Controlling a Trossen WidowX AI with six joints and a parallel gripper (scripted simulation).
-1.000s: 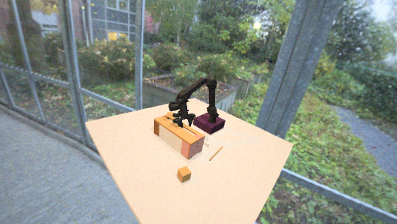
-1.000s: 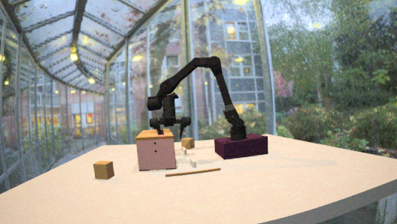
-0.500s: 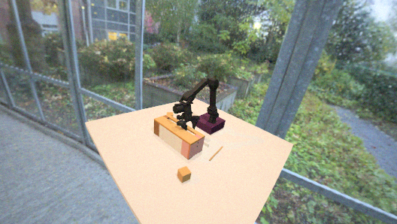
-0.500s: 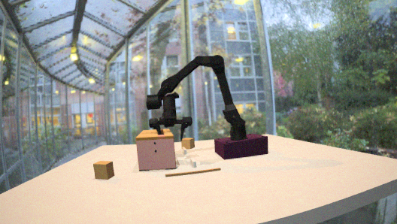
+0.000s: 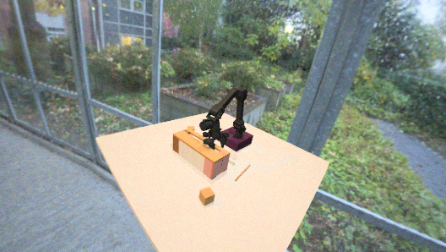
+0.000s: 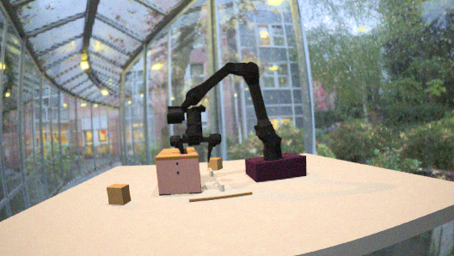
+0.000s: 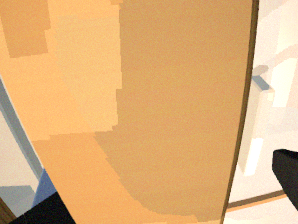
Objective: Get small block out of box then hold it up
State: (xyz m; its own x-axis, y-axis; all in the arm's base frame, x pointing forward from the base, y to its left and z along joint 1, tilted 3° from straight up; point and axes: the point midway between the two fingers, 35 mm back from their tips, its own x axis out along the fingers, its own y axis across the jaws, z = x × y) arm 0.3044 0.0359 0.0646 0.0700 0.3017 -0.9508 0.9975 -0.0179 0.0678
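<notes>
My gripper tip is now 5 cm short of the blue block and 2 cm to the right of it. From my gripper tip the other things lie so: thin wooden stick (18 cm to the left, 9 cm below, 5 cm behind); then box (10 cm to the right, 3 cm below, 3 cm ahead).
</notes>
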